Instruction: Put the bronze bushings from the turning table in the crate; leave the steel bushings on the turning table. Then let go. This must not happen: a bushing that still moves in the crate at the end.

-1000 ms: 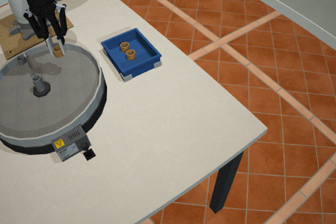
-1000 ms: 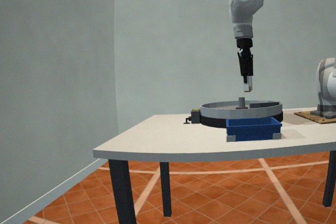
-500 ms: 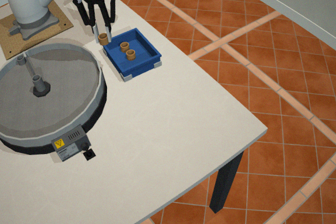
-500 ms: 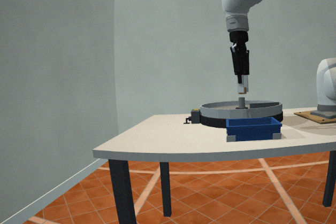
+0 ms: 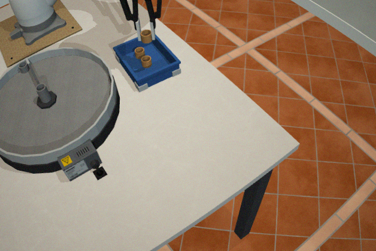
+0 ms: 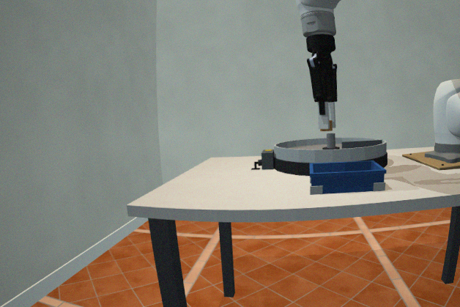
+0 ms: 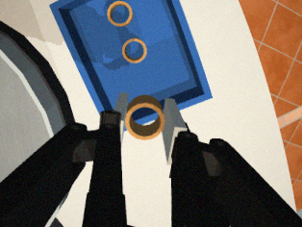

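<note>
Now: the crate 160 mm below my hand, 40 mm behind it and 10 mm to the left of it.
</note>
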